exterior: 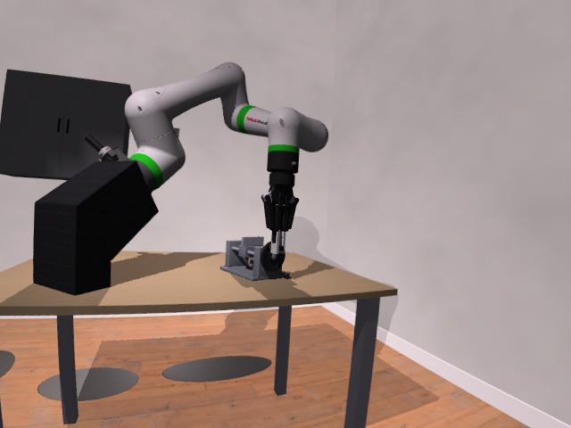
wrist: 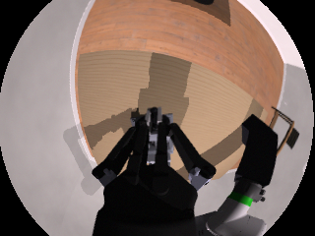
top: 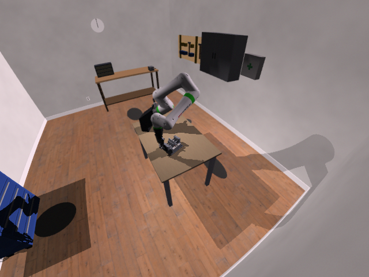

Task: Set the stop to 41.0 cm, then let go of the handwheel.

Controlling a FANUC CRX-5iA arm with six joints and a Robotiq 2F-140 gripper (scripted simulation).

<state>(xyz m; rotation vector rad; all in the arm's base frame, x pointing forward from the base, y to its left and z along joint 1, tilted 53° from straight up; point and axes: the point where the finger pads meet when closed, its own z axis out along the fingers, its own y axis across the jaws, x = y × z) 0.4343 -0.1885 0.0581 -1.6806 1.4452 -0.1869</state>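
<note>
Right now the grey stop is 14 cm to the left of my hand, 4 cm behind it and 3 cm below it. The rest, counted from my hand: black handwheel (2 cm to the left, 2 cm below).
</note>
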